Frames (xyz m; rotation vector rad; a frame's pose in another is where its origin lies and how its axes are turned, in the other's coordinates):
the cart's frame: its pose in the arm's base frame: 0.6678 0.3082 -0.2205 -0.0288 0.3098 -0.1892
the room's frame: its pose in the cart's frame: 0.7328 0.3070 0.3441 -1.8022 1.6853 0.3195
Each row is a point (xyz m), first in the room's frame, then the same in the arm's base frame.
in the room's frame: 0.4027 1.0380 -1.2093
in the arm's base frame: 0.3000 -0.2921 0.6744
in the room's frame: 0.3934 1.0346 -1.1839
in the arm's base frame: 0.3077 -0.2715 0.6583
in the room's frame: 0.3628 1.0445 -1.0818
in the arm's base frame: 0.3142 -0.1894 0.5899
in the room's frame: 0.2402 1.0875 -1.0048
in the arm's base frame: 0.3026 -0.0389 0.5936
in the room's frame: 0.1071 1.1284 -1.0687
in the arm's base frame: 0.2806 0.0437 0.7208
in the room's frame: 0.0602 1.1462 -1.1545
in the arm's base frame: 0.2630 0.0394 0.8185
